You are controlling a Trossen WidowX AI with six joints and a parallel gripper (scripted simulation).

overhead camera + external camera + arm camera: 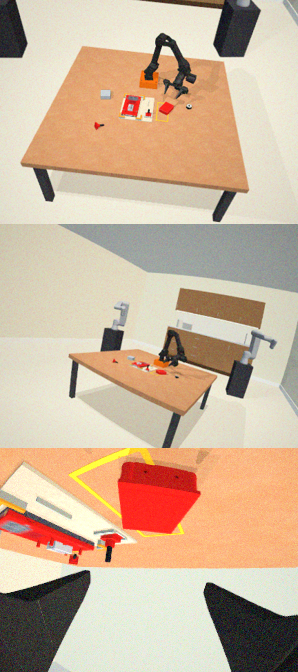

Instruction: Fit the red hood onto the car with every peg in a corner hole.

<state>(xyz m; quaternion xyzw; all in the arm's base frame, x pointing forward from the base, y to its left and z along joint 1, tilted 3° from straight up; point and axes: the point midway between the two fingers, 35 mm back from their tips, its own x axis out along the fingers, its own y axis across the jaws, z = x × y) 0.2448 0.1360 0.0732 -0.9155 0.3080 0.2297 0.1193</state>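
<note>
Right now the red hood is 8 cm below my gripper tip, 3 cm ahead of it and 2 cm to the right of it. Also, from my gripper tip: black-and-white part: 15 cm to the left, 9 cm below, 1 cm ahead.
</note>
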